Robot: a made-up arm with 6 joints. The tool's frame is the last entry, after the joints.
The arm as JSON. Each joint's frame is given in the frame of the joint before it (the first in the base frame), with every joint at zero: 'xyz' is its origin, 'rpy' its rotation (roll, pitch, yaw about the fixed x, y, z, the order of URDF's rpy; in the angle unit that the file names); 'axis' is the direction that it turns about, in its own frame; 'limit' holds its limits. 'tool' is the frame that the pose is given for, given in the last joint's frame.
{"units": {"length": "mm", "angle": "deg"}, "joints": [
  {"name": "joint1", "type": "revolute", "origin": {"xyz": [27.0, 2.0, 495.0], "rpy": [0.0, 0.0, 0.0]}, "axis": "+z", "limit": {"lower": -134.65, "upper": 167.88}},
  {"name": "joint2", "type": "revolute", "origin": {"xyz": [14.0, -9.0, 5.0], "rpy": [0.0, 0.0, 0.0]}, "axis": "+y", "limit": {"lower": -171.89, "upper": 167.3}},
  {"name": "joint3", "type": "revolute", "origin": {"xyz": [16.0, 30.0, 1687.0], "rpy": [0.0, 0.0, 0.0]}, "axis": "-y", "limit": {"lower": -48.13, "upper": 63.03}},
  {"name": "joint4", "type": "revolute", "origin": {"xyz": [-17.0, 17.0, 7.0], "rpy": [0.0, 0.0, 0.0]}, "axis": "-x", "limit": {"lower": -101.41, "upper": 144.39}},
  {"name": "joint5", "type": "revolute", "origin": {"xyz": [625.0, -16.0, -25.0], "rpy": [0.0, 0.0, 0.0]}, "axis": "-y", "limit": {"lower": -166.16, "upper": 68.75}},
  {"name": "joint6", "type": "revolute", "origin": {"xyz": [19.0, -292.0, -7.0], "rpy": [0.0, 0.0, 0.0]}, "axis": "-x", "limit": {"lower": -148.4, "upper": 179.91}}
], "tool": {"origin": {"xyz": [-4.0, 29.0, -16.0], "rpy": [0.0, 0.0, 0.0]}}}
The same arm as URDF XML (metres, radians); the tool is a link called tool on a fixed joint. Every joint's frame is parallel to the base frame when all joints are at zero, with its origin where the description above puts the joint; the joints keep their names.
<robot name="arm">
  <joint name="joint1" type="revolute">
    <parent link="base"/>
    <child link="link1"/>
    <origin xyz="0.027 0.002 0.495"/>
    <axis xyz="0 0 1"/>
    <limit lower="-2.3501" upper="2.9301"/>
  </joint>
  <joint name="joint2" type="revolute">
    <parent link="link1"/>
    <child link="link2"/>
    <origin xyz="0.014 -0.009 0.005"/>
    <axis xyz="0 1 0"/>
    <limit lower="-3" upper="2.9199"/>
  </joint>
  <joint name="joint3" type="revolute">
    <parent link="link2"/>
    <child link="link3"/>
    <origin xyz="0.016 0.03 1.687"/>
    <axis xyz="0 -1 0"/>
    <limit lower="-0.84" upper="1.1001"/>
  </joint>
  <joint name="joint4" type="revolute">
    <parent link="link3"/>
    <child link="link4"/>
    <origin xyz="-0.017 0.017 0.007"/>
    <axis xyz="-1 0 0"/>
    <limit lower="-1.7699" upper="2.5201"/>
  </joint>
  <joint name="joint5" type="revolute">
    <parent link="link4"/>
    <child link="link5"/>
    <origin xyz="0.625 -0.016 -0.025"/>
    <axis xyz="0 -1 0"/>
    <limit lower="-2.9" upper="1.1999"/>
  </joint>
  <joint name="joint6" type="revolute">
    <parent link="link5"/>
    <child link="link6"/>
    <origin xyz="0.019 -0.292 -0.007"/>
    <axis xyz="-1 0 0"/>
    <limit lower="-2.5901" upper="3.14"/>
  </joint>
  <joint name="tool_fixed" type="fixed">
    <parent link="link6"/>
    <child link="tool"/>
    <origin xyz="-0.004 0.029 -0.016"/>
  </joint>
  <link name="base"/>
  <link name="link1"/>
  <link name="link2"/>
  <link name="link3"/>
  <link name="link4"/>
  <link name="link5"/>
  <link name="link6"/>
  <link name="tool"/>
</robot>

